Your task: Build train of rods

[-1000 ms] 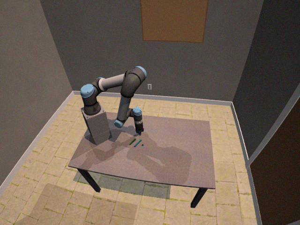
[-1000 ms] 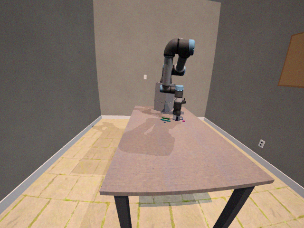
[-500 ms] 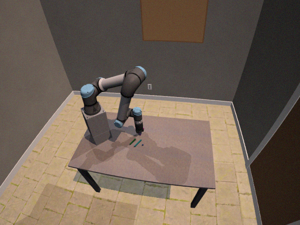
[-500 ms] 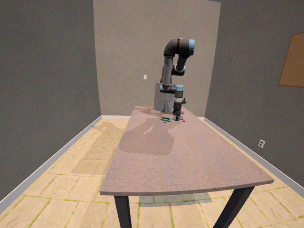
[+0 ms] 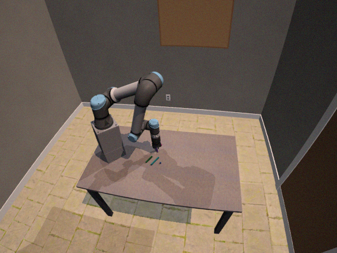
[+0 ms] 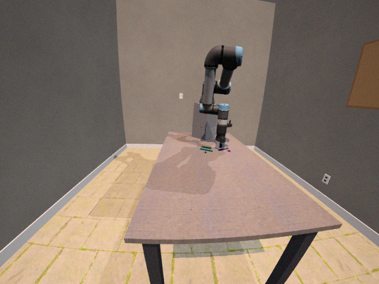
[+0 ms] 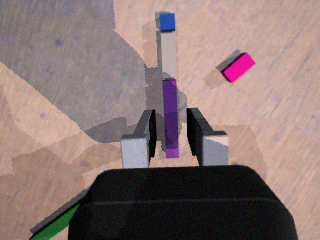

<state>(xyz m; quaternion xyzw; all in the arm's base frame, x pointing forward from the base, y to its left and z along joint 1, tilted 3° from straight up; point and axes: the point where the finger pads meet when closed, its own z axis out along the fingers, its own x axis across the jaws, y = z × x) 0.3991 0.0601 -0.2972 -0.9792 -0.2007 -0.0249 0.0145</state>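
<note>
The purple rod lies 30 mm below my hand. Also, from my hand: magenta rod: 30 mm ahead, 50 mm to the left, 30 mm below; then green rod: 50 mm behind, 110 mm to the right, 30 mm below; then grey rod: 20 mm behind, 40 mm to the left, 30 mm below.
</note>
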